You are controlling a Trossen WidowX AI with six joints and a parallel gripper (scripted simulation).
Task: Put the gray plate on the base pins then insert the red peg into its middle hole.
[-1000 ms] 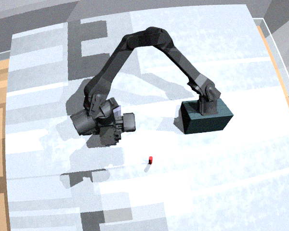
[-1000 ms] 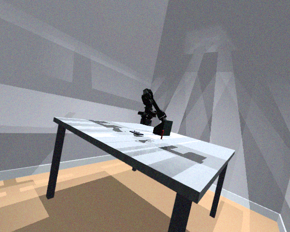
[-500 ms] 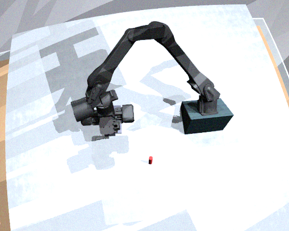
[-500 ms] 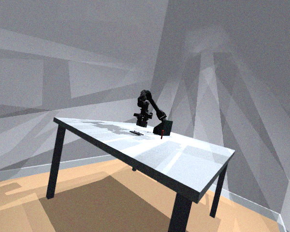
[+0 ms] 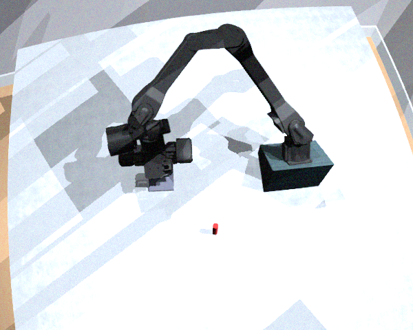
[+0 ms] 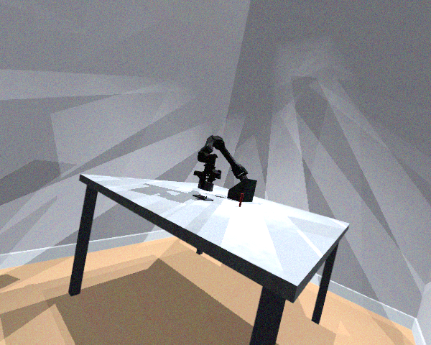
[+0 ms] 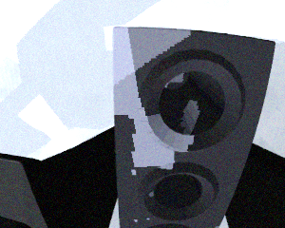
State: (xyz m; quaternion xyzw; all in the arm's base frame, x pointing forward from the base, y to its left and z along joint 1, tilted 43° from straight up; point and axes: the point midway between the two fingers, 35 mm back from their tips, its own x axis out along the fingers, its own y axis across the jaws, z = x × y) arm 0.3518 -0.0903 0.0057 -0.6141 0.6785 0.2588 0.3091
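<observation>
My gripper tip is 50 mm above the base. The rest, counted from my gripper tip: red peg: 190 mm to the left, 120 mm behind, 20 mm below; then gray plate: 30 mm above.
</observation>
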